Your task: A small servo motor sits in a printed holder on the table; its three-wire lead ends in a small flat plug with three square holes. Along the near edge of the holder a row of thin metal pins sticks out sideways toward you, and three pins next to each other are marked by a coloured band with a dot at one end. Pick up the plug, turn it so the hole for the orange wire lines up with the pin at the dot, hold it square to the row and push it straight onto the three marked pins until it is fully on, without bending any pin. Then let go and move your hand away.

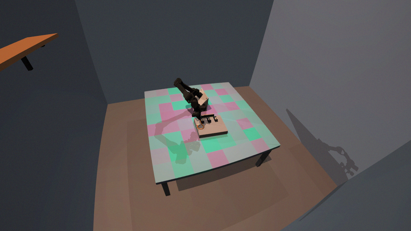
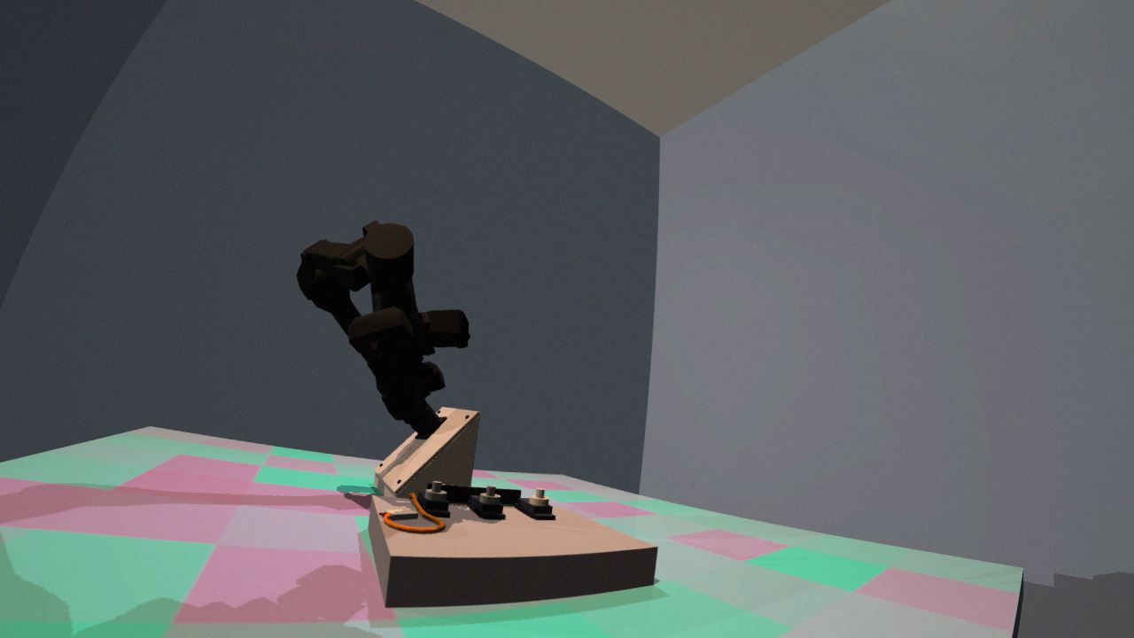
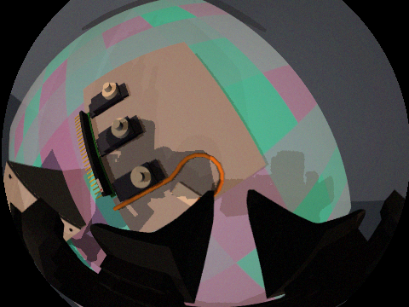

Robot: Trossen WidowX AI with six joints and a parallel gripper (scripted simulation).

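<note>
My gripper tip is 12 cm past the white band, 9 cm to the right of it and 9 cm above it. Also, from my gripper tip: black pin strip (15 cm to the left, 11 cm behind, 10 cm below).
</note>
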